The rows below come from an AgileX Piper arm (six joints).
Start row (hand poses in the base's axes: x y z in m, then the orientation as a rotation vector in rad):
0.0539 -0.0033 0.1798 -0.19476 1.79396 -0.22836
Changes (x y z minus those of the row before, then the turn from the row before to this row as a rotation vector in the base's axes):
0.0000 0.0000 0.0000 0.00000 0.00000 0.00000
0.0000 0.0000 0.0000 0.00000 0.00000 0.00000
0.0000 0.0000 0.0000 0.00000 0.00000 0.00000
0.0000 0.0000 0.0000 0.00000 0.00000 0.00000
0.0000 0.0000 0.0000 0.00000 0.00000 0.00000
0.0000 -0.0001 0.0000 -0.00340 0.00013 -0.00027
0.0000 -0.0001 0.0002 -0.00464 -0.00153 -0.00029
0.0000 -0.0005 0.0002 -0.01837 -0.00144 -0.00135
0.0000 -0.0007 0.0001 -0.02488 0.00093 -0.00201
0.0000 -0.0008 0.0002 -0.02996 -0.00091 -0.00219
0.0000 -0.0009 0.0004 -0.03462 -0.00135 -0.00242
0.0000 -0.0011 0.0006 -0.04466 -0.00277 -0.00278
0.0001 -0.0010 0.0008 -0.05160 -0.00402 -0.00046
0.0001 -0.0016 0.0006 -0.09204 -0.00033 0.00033
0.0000 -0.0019 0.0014 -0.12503 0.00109 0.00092
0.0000 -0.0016 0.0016 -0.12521 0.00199 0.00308
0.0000 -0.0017 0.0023 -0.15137 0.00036 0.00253
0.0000 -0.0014 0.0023 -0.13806 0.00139 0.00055
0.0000 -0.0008 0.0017 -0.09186 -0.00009 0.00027
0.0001 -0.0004 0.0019 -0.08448 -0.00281 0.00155
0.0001 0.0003 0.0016 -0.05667 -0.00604 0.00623
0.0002 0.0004 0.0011 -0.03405 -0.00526 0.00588
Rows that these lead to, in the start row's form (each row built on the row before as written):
0.0539 -0.0033 0.1798 -0.19476 1.79396 -0.22836
0.0539 -0.0033 0.1798 -0.19476 1.79396 -0.22836
0.0539 -0.0033 0.1798 -0.19476 1.79396 -0.22836
0.0539 -0.0033 0.1798 -0.19476 1.79396 -0.22836
0.0539 -0.0033 0.1798 -0.19476 1.79396 -0.22836
0.0539 -0.0034 0.1798 -0.19696 1.79384 -0.23161
0.0539 -0.0035 0.1800 -0.19977 1.79197 -0.23609
0.0539 -0.0040 0.1802 -0.21142 1.78908 -0.25367
0.0539 -0.0047 0.1803 -0.22748 1.78786 -0.27742
0.0539 -0.0055 0.1805 -0.24666 1.78407 -0.30599
0.0539 -0.0064 0.1809 -0.26884 1.77900 -0.33892
0.0539 -0.0075 0.1815 -0.29748 1.77078 -0.38118
0.0540 -0.0085 0.1823 -0.33270 1.75905 -0.42801
0.0541 -0.0101 0.1829 -0.39816 1.74228 -0.50979
0.0541 -0.0120 0.1843 -0.48764 1.71621 -0.61990
0.0541 -0.0136 0.1859 -0.57894 1.68483 -0.72786
0.0541 -0.0153 0.1882 -0.68669 1.63820 -0.85856
0.0541 -0.0167 0.1905 -0.78330 1.59042 -0.97766
0.0541 -0.0175 0.1922 -0.84637 1.55404 -1.05655
0.0542 -0.0179 0.1941 -0.90304 1.51487 -1.12834
0.0543 -0.0176 0.1957 -0.94131 1.48062 -1.17356
0.0545 -0.0172 0.1968 -0.96433 1.45684 -1.19947

